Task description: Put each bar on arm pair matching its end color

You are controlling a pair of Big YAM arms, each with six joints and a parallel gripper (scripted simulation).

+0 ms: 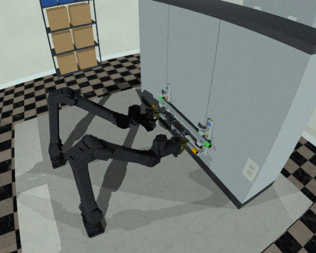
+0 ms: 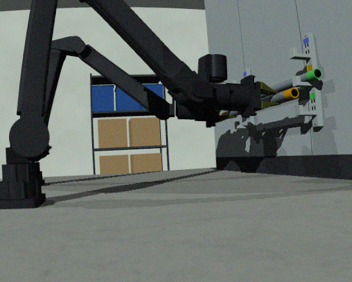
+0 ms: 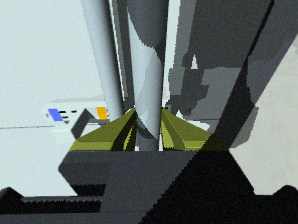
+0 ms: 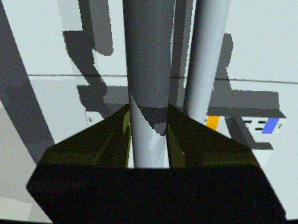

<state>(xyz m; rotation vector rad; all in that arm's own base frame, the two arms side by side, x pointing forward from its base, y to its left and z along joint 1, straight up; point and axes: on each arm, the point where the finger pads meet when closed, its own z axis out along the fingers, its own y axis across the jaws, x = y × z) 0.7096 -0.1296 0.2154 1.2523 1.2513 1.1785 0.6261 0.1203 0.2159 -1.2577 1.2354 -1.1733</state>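
The orange-ended bar is 150 mm to the left of my right hand and 20 mm ahead of it. Round my right hand: green-ended bar (130 mm to the left, 80 mm ahead, 40 mm above); then grey cabinet wall (270 mm ahead, 230 mm above, 150 mm to the left); then wall outlet (380 mm to the right, 80 mm above, 40 mm ahead).
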